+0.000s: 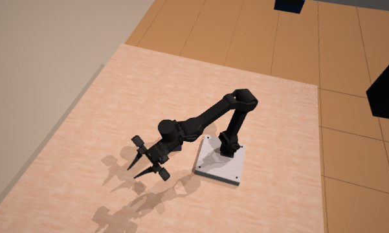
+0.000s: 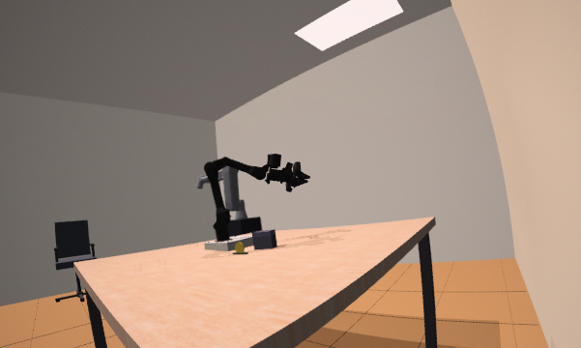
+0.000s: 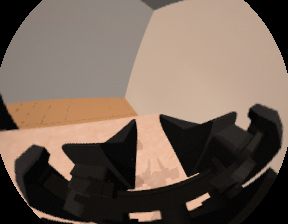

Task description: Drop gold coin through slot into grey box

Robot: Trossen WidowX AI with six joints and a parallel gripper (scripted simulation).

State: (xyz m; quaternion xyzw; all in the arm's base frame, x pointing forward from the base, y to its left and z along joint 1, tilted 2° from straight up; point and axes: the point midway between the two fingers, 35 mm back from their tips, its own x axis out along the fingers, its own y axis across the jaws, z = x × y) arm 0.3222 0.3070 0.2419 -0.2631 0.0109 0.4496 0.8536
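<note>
My gripper tip is 440 mm to the left of the gold coin, 260 mm above it and 90 mm past it.
</note>
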